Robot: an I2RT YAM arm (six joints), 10 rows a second.
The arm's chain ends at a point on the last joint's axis. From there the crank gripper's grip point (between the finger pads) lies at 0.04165 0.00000 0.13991 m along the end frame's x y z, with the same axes.
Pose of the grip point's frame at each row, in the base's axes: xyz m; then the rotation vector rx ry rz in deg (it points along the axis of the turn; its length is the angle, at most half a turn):
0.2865 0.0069 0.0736 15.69 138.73 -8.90
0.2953 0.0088 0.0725 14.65 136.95 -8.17
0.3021 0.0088 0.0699 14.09 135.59 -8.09
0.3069 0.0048 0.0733 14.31 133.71 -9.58
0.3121 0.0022 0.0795 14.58 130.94 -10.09
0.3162 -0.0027 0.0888 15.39 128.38 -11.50
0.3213 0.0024 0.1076 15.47 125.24 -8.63
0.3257 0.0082 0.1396 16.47 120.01 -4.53
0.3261 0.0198 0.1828 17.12 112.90 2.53
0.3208 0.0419 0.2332 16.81 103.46 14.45
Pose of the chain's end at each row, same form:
0.2298 0.0261 0.2067 15.69 138.73 -8.90
0.2340 0.0271 0.2037 14.65 136.95 -8.17
0.2375 0.0273 0.1995 14.09 135.59 -8.09
0.2388 0.0268 0.2005 14.31 133.71 -9.58
0.2384 0.0261 0.2032 14.58 130.94 -10.09
0.2380 0.0250 0.2089 15.39 128.38 -11.50
0.2356 0.0255 0.2235 15.47 125.24 -8.63
0.2287 0.0251 0.2474 16.47 120.01 -4.53
0.2151 0.0251 0.2774 17.12 112.90 2.53
0.1953 0.0258 0.3060 16.81 103.46 14.45

